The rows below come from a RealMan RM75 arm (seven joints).
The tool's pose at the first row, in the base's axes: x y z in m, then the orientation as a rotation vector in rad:
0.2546 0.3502 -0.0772 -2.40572 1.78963 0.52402
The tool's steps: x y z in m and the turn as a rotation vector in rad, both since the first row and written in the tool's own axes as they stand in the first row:
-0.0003 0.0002 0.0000 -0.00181 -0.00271 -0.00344
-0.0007 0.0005 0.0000 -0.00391 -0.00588 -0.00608
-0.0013 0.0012 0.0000 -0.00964 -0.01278 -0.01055
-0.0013 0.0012 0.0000 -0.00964 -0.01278 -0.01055
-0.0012 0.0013 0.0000 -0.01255 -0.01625 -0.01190
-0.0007 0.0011 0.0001 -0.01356 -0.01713 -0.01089
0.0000 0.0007 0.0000 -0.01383 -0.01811 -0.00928
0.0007 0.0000 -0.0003 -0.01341 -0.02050 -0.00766
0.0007 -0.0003 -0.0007 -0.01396 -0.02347 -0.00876
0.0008 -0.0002 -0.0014 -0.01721 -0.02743 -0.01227
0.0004 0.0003 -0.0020 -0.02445 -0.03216 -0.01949
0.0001 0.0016 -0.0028 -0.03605 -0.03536 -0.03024
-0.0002 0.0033 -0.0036 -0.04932 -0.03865 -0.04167
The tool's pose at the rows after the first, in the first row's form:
0.2543 0.3504 -0.0771 -2.40766 1.78440 0.52852
0.2540 0.3507 -0.0769 -2.40885 1.78007 0.53390
0.2531 0.3510 -0.0766 -2.41117 1.77246 0.54692
0.2531 0.3510 -0.0766 -2.41117 1.77246 0.54692
0.2531 0.3509 -0.0766 -2.41165 1.76979 0.55359
0.2534 0.3505 -0.0769 -2.41091 1.77091 0.55570
0.2539 0.3500 -0.0771 -2.40917 1.77266 0.55723
0.2548 0.3495 -0.0771 -2.40598 1.77374 0.55959
0.2552 0.3495 -0.0768 -2.40508 1.77121 0.56331
0.2553 0.3491 -0.0762 -2.40705 1.76557 0.57062
0.2548 0.3492 -0.0754 -2.41381 1.75538 0.58248
0.2537 0.3488 -0.0744 -2.42703 1.74175 0.59678
0.2522 0.3484 -0.0734 -2.44164 1.72726 0.61285

